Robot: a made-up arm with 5 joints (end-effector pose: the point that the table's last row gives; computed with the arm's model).
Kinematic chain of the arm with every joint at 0, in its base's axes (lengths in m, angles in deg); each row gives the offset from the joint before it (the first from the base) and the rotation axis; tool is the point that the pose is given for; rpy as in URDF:
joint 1: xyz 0 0 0.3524 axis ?
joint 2: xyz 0 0 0 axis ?
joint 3: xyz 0.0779 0 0.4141 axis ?
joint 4: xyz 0.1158 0 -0.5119 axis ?
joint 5: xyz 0.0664 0 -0.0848 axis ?
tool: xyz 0 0 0 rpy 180 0 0
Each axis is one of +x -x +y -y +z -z.
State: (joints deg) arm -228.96 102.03 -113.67 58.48 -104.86
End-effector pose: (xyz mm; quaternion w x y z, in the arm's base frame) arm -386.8 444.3 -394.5 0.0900 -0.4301 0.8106 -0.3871
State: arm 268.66 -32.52 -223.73 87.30 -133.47
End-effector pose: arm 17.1 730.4 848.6 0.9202 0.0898 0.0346 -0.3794
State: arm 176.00 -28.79 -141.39 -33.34 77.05
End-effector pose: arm 252.1 -17.6 1328.2 0.7867 0.1324 0.1549 0.5827
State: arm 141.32 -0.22 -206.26 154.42 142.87
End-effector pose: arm 115.4 -92.4 1173.6 0.2696 -0.8985 0.0122 0.3463
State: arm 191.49 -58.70 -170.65 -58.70 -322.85
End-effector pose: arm 820.5 166.8 790.3 0.5353 0.1797 0.7891 0.2419
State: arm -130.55 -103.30 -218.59 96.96 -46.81
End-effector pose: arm 489.3 571.9 -128.2 0.9239 -0.2845 0.2550 0.0213
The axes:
joint 1: +z
joint 2: +y
joint 3: +y
joint 4: +y
joint 5: -z

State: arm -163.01 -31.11 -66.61 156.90 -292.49
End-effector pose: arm -292.3 -89.3 830.2 0.3655 0.3711 0.7864 0.3320
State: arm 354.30 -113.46 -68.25 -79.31 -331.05
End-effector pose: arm -632.9 63.2 714.9 0.1532 0.6201 -0.1934 -0.7447
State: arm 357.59 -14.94 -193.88 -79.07 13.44
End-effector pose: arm -439.6 18.5 1076.0 0.0566 0.8007 -0.1115 -0.5858
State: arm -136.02 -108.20 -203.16 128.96 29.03
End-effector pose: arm 572.3 552.3 -46.2 0.8036 -0.0027 0.0208 0.5948
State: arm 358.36 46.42 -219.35 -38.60 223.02
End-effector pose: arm 200.7 -5.7 1141.3 0.9003 -0.1032 -0.2513 0.3400
